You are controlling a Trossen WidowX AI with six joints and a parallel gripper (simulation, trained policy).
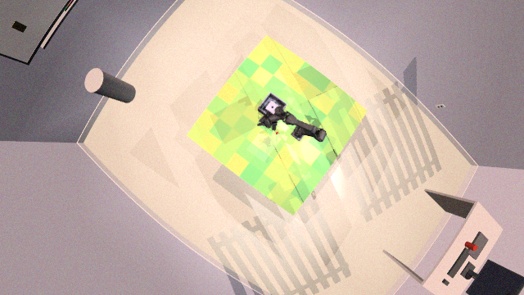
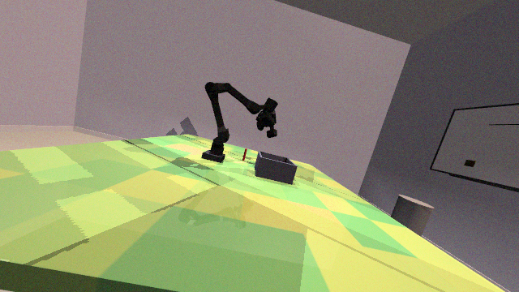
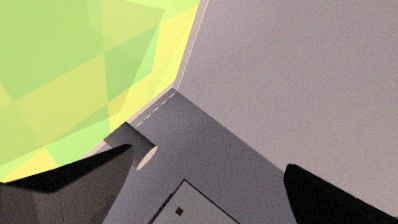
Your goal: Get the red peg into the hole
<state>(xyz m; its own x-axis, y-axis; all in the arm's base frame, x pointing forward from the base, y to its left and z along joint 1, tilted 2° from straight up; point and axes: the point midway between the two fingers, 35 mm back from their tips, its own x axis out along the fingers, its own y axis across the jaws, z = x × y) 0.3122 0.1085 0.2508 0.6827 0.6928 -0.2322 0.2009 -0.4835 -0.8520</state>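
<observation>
My gripper tip is 220 mm above the red peg, 170 mm past it and 40 mm to the left of it. From my gripper tip the other things lie so: dark box (230 mm below, 220 mm to the right, 20 mm behind); then pale plate (220 mm to the right, 210 mm below, 20 mm behind).
</observation>
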